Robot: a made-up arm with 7 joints.
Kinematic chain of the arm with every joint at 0, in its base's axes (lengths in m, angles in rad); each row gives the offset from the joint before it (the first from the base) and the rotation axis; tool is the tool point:
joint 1: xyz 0 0 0.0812 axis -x
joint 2: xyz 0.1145 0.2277 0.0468 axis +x
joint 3: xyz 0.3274 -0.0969 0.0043 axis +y
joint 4: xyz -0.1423 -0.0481 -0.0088 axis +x
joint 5: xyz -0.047 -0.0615 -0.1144 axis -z
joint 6: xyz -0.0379 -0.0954 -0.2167 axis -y
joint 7: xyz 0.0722 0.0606 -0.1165 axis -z
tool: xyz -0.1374 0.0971 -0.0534
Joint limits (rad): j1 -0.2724..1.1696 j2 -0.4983..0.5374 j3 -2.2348..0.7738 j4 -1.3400..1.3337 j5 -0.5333..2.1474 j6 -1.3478..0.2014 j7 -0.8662..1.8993
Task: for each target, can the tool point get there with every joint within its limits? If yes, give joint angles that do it. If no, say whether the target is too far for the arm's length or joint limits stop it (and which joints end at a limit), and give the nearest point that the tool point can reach.
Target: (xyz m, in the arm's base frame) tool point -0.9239 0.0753 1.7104
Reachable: no: too far | nearest point 0.0445 0.0265 0.6546 | short by 1.433 m
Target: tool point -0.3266 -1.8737 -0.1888
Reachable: no: too far | nearest point 0.1830 -0.6129 -0.0824 | short by 1.364 m
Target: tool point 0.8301 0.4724 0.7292
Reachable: no: joint limits stop it (at a limit: joint 1, joint 2, joint 3, joint 5, joint 7) | nearest point 0.7580 0.4003 0.5302 | short by 0.224 m
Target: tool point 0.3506 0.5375 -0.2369
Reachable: yes | joints 0.0355 0.2161 -0.5382 0.7534 0.1654 -0.5508 0.5562
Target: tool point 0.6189 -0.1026 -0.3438
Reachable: yes | joints 0.0882 -0.0097 -1.3016 -0.2682 0.0630 -1.1265 -0.4893
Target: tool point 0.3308 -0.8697 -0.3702
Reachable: no: joint limits stop it (at a limit: joint 1, joint 2, joint 5, joint 6, joint 7) | nearest point 0.3624 -0.6157 -0.2721 | short by 0.274 m
